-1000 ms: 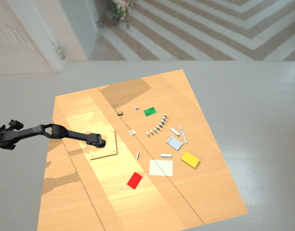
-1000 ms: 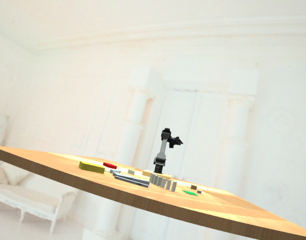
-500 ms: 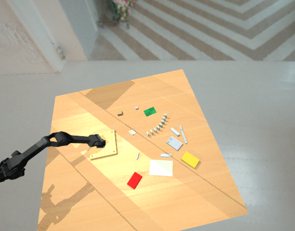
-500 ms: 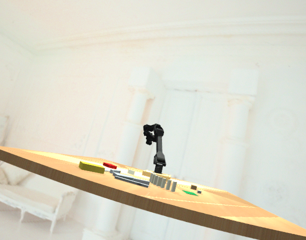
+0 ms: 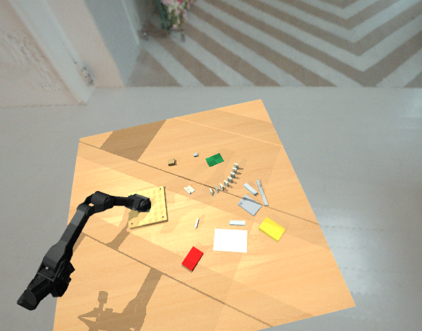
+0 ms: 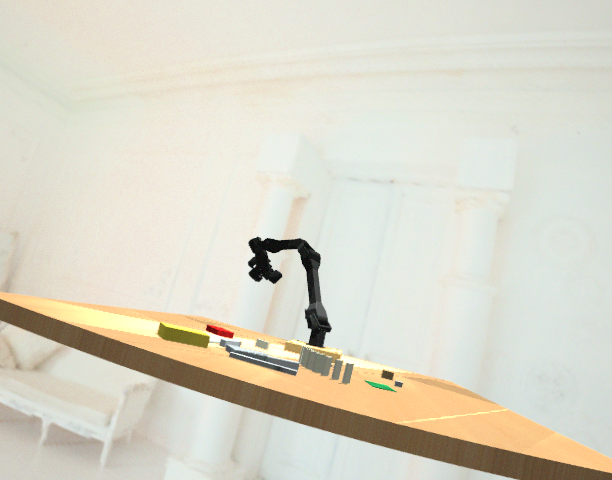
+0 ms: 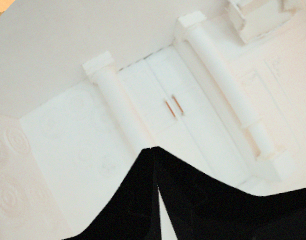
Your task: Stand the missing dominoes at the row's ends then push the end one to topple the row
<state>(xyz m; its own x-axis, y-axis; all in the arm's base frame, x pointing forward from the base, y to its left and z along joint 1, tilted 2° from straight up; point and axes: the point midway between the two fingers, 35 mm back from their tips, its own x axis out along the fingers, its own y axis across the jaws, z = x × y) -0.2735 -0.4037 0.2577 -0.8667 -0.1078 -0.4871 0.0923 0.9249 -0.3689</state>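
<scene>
Now: the red block 570 mm ahead of my gripper tip, 260 mm below it and 150 mm to the left of it. Round my gripper tip: tan block 710 mm to the left, 410 mm ahead, 260 mm below; then light grey piece 790 mm ahead, 320 mm to the left, 260 mm below; then white sheet 750 mm ahead, 270 mm below, 230 mm to the left.
</scene>
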